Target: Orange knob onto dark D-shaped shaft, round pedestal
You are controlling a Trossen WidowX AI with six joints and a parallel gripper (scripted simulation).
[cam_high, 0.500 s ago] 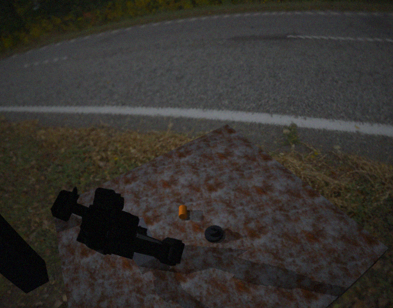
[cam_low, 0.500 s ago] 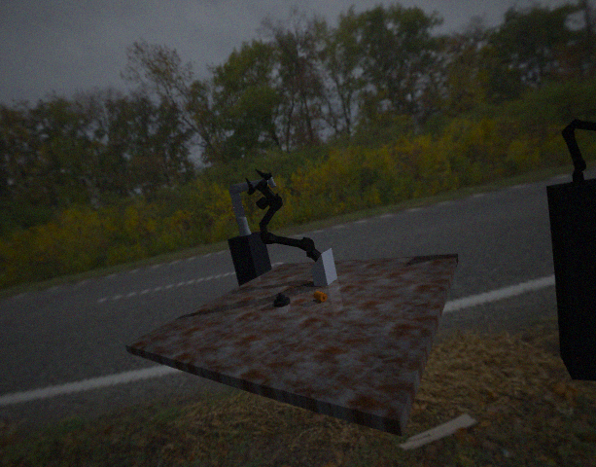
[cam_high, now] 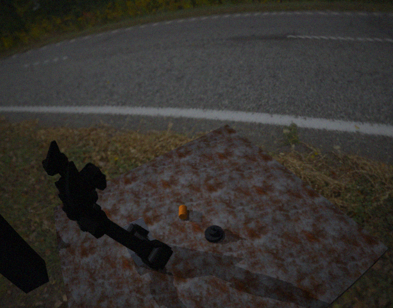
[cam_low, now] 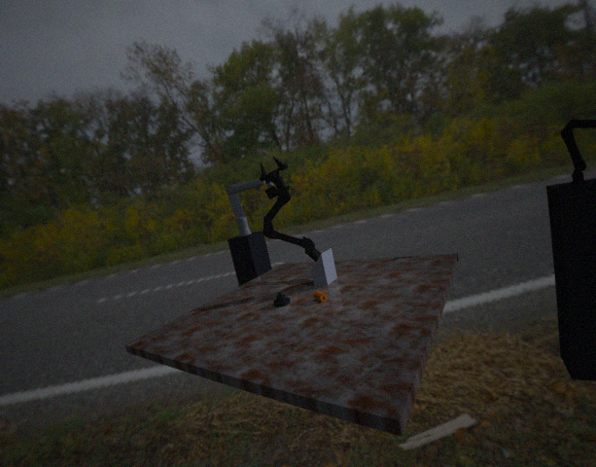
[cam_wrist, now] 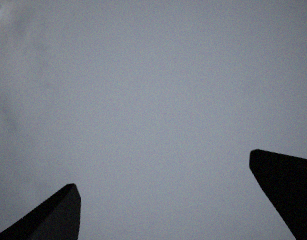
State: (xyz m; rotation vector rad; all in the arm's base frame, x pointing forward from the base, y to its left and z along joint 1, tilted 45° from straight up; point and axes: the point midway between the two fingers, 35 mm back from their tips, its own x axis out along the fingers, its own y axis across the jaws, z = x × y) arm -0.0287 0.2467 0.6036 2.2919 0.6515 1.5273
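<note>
The orange knob is 320 mm ahead of my gripper tip, 340 mm to the left of it and 750 mm below it. From my gripper tip the other things lie so: dark round pedestal 360 mm ahead, 140 mm to the left, 740 mm below.
</note>
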